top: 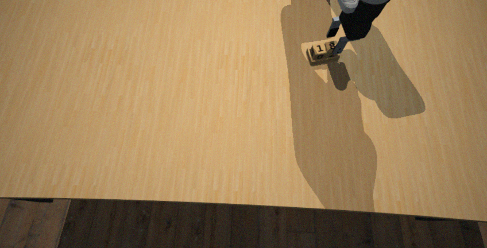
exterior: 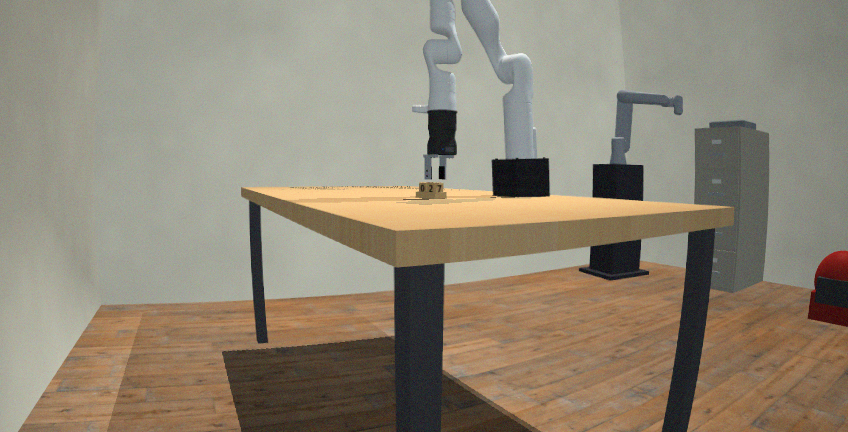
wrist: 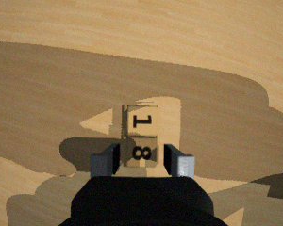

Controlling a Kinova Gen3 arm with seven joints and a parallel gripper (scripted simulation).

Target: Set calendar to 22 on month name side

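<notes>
Now: hand 40 mm above the wooden number cube. From my hand the other things lie so: wooden calendar tray 10 mm ahead, 20 mm to the right, 60 mm below.
</notes>
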